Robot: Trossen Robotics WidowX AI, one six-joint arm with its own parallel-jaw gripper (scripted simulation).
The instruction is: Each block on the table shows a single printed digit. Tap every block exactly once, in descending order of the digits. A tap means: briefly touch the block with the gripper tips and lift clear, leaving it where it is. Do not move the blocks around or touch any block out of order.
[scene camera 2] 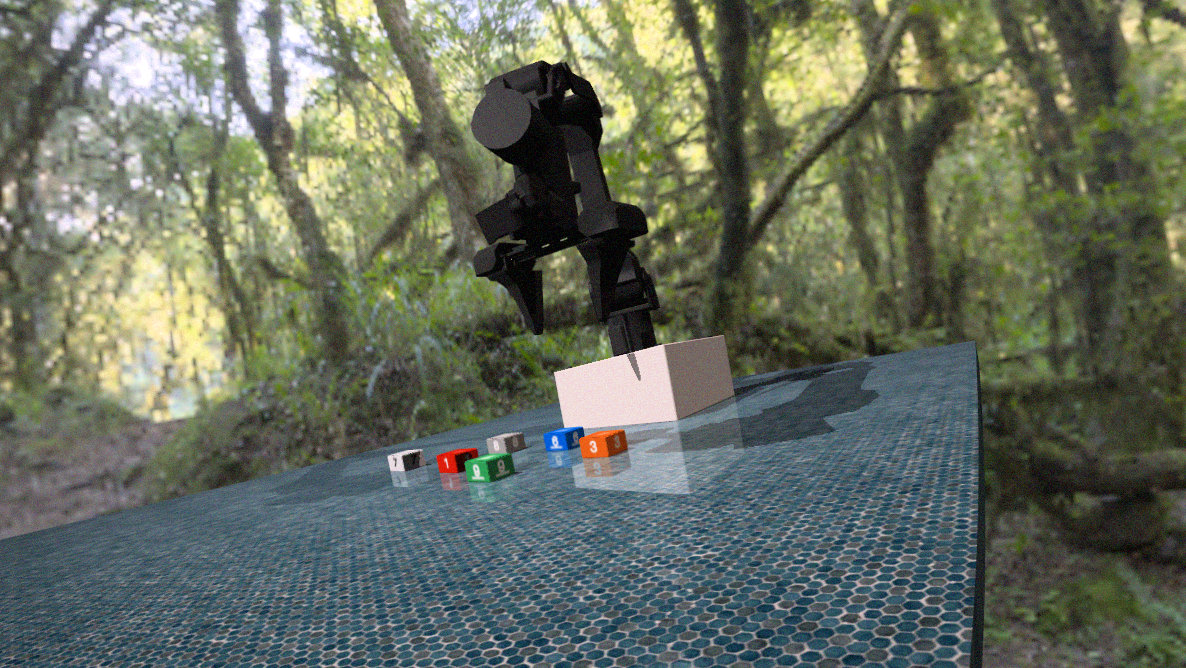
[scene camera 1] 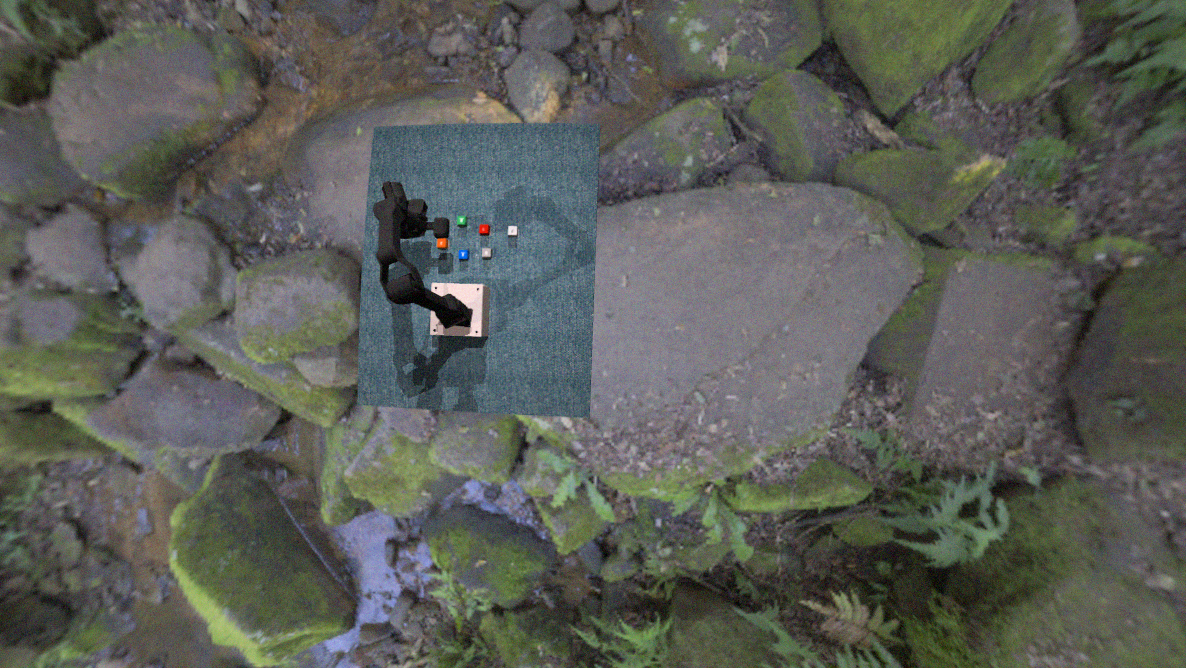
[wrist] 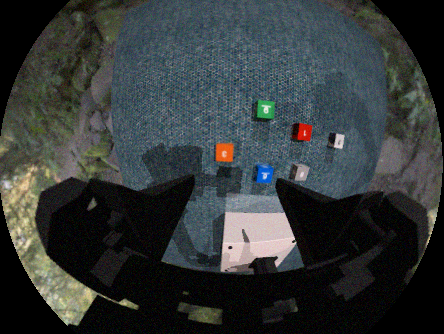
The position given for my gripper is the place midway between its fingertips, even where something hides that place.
Note:
My gripper (scene camera 2: 569, 327) is open and holds nothing. Further things: a blue block (scene camera 2: 564, 438), an orange block (scene camera 2: 602, 443), a red block (scene camera 2: 453, 461) and a green block (scene camera 2: 488, 468).
My gripper also shows in scene camera 1 (scene camera 1: 432, 235) and in the wrist view (wrist: 235, 181).

